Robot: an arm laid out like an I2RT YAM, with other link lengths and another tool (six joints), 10 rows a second.
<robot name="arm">
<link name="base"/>
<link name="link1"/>
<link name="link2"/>
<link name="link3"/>
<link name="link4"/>
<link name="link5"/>
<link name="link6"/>
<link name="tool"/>
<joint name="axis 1" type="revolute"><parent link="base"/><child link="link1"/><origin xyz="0 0 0.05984" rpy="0 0 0"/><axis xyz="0 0 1"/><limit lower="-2.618" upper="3.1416"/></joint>
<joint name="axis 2" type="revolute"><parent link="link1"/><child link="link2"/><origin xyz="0.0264 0.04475 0.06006" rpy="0 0 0"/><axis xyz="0 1 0"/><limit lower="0" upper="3.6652"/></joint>
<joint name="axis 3" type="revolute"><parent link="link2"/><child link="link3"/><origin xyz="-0.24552 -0.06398 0" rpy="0 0 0"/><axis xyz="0 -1 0"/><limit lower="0" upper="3.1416"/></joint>
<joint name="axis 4" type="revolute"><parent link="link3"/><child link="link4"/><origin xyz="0.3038 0.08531 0.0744" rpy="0 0 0"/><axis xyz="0 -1 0"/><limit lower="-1.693" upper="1.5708"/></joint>
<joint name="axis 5" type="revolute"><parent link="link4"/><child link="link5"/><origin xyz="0.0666 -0.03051 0.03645" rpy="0 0 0"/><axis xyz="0 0 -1"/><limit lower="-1.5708" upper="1.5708"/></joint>
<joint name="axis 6" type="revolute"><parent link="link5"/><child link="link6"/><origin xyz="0.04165 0 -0.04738" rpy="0 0 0"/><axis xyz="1 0 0"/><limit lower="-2.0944" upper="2.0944"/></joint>
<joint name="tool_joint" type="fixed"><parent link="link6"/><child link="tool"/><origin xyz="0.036 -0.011 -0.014" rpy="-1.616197 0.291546 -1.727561"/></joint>
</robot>
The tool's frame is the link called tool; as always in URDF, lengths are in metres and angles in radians.
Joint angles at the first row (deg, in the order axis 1, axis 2, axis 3, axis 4, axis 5, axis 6):
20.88, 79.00, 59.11, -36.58, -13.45, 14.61
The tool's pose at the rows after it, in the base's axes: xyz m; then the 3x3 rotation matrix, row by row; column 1 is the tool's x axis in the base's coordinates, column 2 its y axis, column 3 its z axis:
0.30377 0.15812 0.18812; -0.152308 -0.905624 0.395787; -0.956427 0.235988 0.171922; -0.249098 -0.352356 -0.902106
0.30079 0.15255 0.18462; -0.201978 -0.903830 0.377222; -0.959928 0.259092 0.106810; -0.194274 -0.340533 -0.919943
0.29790 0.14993 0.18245; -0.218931 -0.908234 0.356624; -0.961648 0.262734 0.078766; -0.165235 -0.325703 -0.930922
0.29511 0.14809 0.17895; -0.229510 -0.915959 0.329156; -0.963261 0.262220 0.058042; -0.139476 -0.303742 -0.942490
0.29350 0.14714 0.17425; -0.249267 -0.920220 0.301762; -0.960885 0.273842 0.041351; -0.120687 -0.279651 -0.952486
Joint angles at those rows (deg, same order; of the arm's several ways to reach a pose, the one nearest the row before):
20.73, 79.16, 59.09, -39.70, -8.40, 16.27
20.71, 79.46, 59.09, -41.78, -5.19, 17.45
20.71, 79.66, 59.09, -43.33, -4.08, 17.74
20.71, 80.14, 59.09, -44.84, -3.51, 17.87
20.71, 80.92, 59.09, -45.84, -3.09, 18.72

